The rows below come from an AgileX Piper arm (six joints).
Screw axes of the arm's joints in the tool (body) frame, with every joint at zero. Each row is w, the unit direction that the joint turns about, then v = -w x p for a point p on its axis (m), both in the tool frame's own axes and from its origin. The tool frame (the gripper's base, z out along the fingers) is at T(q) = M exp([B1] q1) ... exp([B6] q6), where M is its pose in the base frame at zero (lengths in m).
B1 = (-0.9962, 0, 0.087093, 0, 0.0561, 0)
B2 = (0, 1, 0, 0.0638, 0, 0.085)
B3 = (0, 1, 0, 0.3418, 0, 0.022)
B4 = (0, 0, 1, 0, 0, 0)
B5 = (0, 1, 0, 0.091, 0, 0)
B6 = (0, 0, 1, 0, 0, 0)
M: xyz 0.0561 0 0.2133 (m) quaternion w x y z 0.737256 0 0.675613 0
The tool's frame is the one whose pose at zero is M.
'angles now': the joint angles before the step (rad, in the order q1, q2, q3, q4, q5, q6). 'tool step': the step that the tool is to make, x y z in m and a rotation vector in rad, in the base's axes. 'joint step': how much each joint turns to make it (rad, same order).
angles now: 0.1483 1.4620 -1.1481 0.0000 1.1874 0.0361
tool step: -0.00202 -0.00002 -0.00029 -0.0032 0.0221 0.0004
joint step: 0.0010 0.0000 -0.0001 0.0000 0.0223 0.0006
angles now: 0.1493 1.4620 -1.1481 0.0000 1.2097 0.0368
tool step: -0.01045 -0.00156 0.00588 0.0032 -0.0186 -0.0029
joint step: 0.0001 -0.0456 0.0232 0.0000 0.0035 0.0030
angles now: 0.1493 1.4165 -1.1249 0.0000 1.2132 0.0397
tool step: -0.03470 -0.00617 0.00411 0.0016 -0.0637 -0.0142
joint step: 0.0000 -0.1467 0.1192 -0.0112 -0.0356 0.0168
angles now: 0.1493 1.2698 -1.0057 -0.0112 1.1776 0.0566
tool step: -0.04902 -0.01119 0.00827 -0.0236 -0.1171 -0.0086
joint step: 0.0000 -0.2227 0.1324 -0.0455 -0.0215 0.0159
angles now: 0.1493 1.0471 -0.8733 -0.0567 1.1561 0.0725
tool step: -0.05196 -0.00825 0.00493 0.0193 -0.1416 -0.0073
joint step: -0.0001 -0.2506 0.1117 -0.0052 -0.0035 0.0082
